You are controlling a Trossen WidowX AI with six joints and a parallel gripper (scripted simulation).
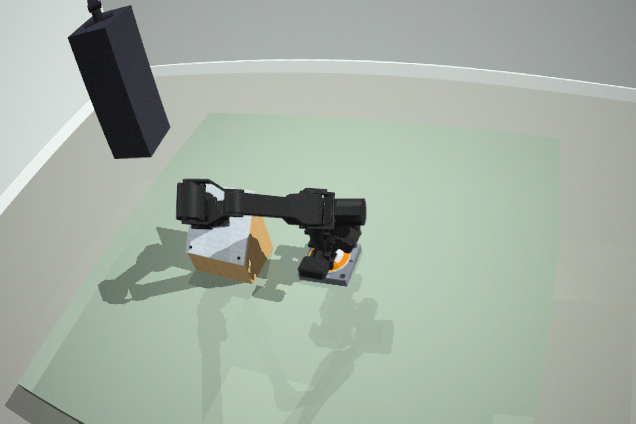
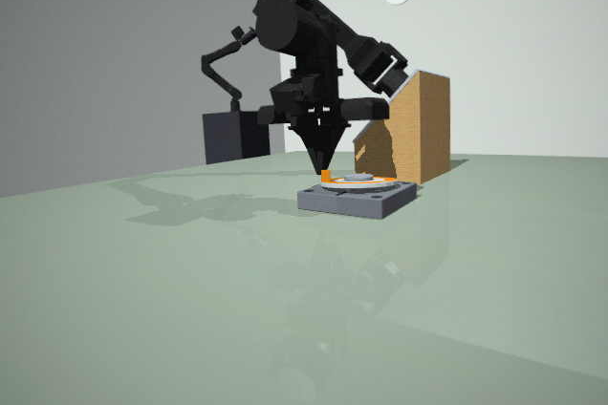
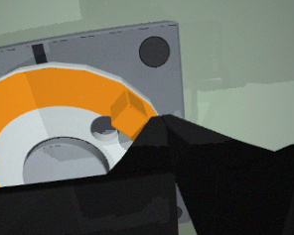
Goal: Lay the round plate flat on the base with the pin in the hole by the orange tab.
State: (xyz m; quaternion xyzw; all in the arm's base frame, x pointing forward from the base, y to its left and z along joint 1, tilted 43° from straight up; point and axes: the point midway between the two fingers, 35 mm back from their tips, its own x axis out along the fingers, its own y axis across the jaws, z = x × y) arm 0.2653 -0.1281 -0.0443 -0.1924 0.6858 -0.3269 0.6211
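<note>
Right now the round plate is 3 cm to the left of my gripper tip and 1 cm below it. The rest, counted from my gripper tip: grey square base: 5 cm to the left, 2 cm below, 2 cm behind.
</note>
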